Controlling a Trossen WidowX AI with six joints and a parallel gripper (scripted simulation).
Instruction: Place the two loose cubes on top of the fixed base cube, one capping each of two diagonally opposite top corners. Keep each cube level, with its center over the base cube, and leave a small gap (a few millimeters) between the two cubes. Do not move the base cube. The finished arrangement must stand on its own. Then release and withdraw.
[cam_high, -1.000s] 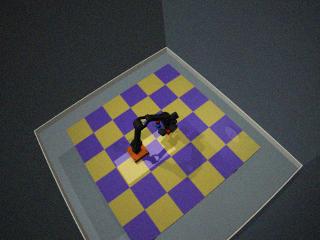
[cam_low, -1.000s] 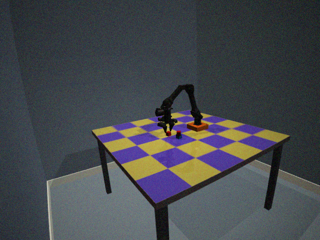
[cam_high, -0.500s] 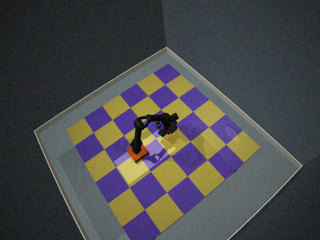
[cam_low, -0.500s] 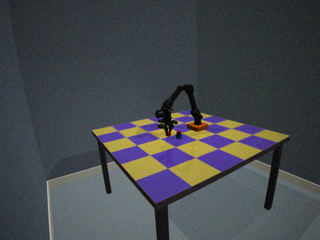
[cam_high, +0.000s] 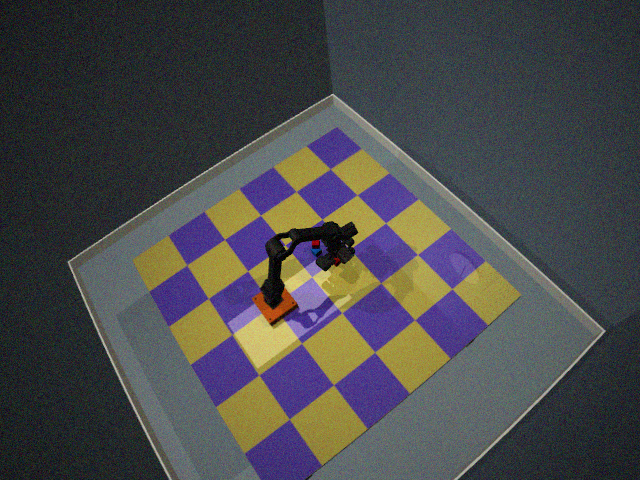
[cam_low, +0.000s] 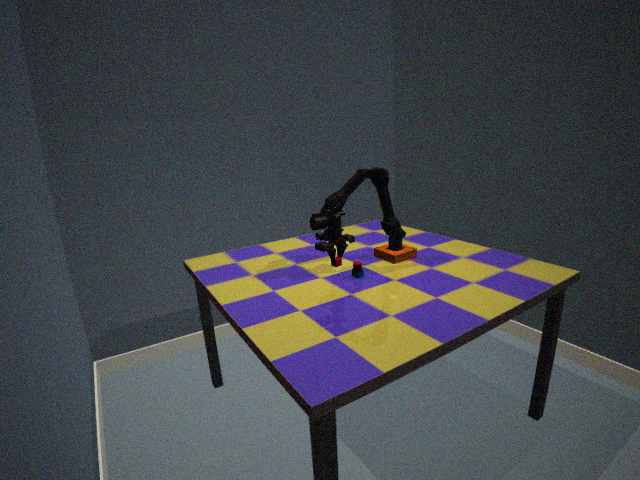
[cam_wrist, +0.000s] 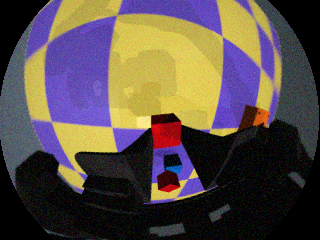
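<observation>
The red cube is 13 cm to the left of my gripper tip and 1 cm above it. Round my gripper tip: blue cube 2 cm behind, 11 cm to the left, 3 cm below.
</observation>
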